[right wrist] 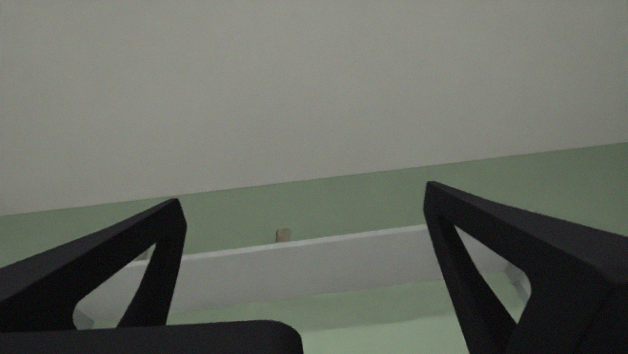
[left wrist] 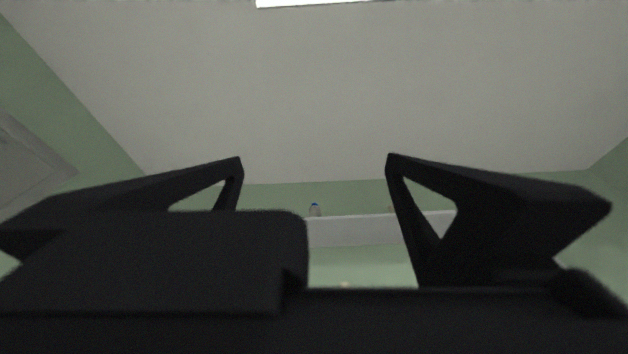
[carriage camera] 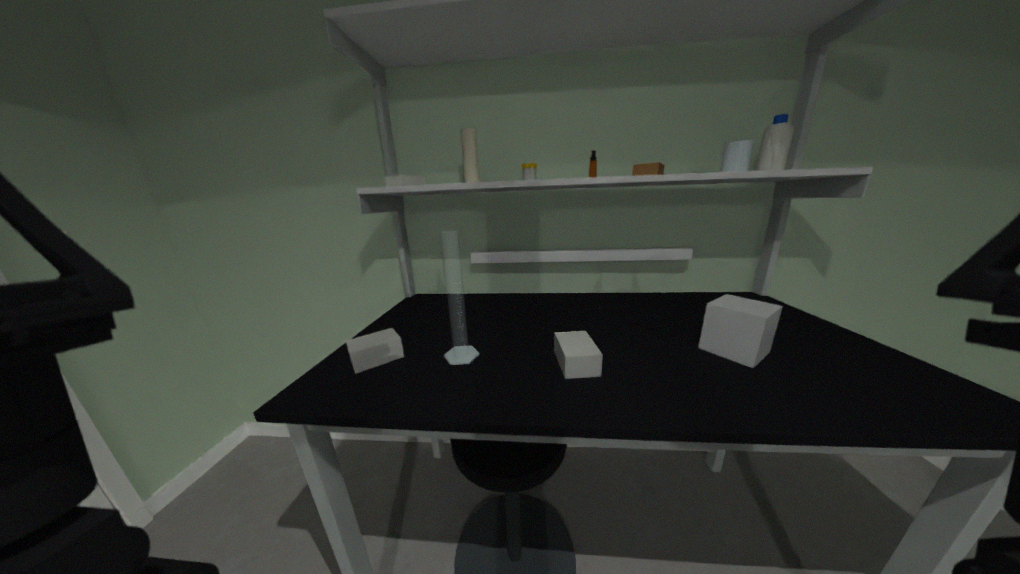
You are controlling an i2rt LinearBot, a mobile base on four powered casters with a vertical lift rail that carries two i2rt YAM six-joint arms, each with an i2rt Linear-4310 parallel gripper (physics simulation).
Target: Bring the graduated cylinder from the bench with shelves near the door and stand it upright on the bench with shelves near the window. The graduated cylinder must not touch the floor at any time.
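Places are measured from the left arm's base along level axes (x left, y ahead, z down), in centimetres.
Pixels of known places: left gripper, between the fingertips: (left wrist: 313,163); right gripper, between the fingertips: (right wrist: 303,203).
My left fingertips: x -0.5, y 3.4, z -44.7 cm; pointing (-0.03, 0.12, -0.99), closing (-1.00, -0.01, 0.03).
Behind a point stands the place of what it marks.
The graduated cylinder (carriage camera: 455,299) {y 53.7, x -14.2, z -19.0 cm}, tall and clear with a pale hexagonal foot, stands upright on the left part of a black bench top (carriage camera: 499,414) {y 34.3, x -25.9, z -1.8 cm} with shelves above it. Whether this bench is by the door or the window cannot be told from the carriage view. My left gripper (left wrist: 313,163) {y 3.4, x -0.5, z -44.7 cm} is open and empty, tilted up towards the ceiling; its arm is at the left edge of the carriage view, apart from the cylinder. My right gripper (right wrist: 303,203) {y 5.6, x -62.8, z -43.0 cm} is open and empty, also tilted up; part of it shows at the right edge of the carriage view.
A white box (carriage camera: 375,349) {y 51.1, x 7.3, z -6.6 cm} lies left of the cylinder, another white box (carriage camera: 578,354) {y 46.5, x -43.3, z -7.6 cm} to its right, and a bigger white box (carriage camera: 738,329) {y 52.5, x -82.6, z -10.3 cm} further right. A shelf (carriage camera: 613,181) {y 76.2, x -57.6, z -46.1 cm} with bottles and jars hangs above. A dark stool (carriage camera: 508,464) {y 44.4, x -26.2, z 23.6 cm} stands under the bench.
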